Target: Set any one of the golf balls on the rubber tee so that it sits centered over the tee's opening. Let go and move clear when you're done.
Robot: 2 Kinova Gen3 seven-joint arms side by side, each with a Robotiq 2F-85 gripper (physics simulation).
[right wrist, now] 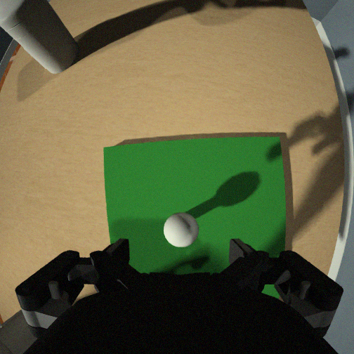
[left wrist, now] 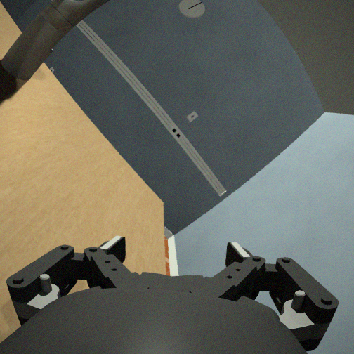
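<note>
A white golf ball [right wrist: 181, 230] is over the green mat [right wrist: 145, 175] in the right wrist view. Its shadow shows a round shape on top of a narrow stem, so it rests raised on the rubber tee. The tee itself is hidden under the ball, and its opening does not show. My right gripper [right wrist: 179, 251] is open and empty above the ball, with a finger on either side in the view and apart from it. My left gripper [left wrist: 175, 251] is open and empty, away from the mat, by the table's edge.
The wooden table [left wrist: 60, 165] [right wrist: 200, 90] shows in both wrist views. A grey arm-like cylinder [right wrist: 42, 37] stands at the upper left of the right wrist view. Part of a robot arm [left wrist: 37, 45] is at the upper left of the left wrist view. Arm shadows cross the table and mat.
</note>
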